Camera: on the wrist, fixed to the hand. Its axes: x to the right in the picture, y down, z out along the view.
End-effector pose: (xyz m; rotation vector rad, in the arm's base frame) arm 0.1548 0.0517 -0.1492 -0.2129 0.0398 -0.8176
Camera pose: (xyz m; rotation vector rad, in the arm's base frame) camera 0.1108 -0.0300 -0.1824 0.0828 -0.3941 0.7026
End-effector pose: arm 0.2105 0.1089 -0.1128 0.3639 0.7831 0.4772
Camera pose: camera 0.2106 0.0648 -0.2009 1.4331 0.0138 1.5087
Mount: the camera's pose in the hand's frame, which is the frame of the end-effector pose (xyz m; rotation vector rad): 0.0278 -0.0791 -0.0518 0.4490 -0.4730 1.4672
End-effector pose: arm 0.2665 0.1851 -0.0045 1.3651 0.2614 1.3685
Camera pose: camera 0.2749 0.2612 -0.0666 -2.1211 0.9118 -1.8700
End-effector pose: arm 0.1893 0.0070 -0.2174 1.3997 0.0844 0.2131
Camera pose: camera 0.2147 0.0504 -0.3022 1.6781 -1.3955 1.0996
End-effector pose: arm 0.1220 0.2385 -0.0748 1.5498 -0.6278 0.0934
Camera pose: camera 0.1964 0.2742 -0.1286 1.1983 -2.1310 1.0374
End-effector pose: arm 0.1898 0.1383 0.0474 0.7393 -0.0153 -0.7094
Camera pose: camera 0.1779 0.1123 -0.0469 0.7507 -1.0696 0.5749
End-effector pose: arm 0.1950 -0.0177 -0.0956 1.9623 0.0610 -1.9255
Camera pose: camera 0.2224 0.0644 -0.1427 0.9744 -1.5434 -1.2408
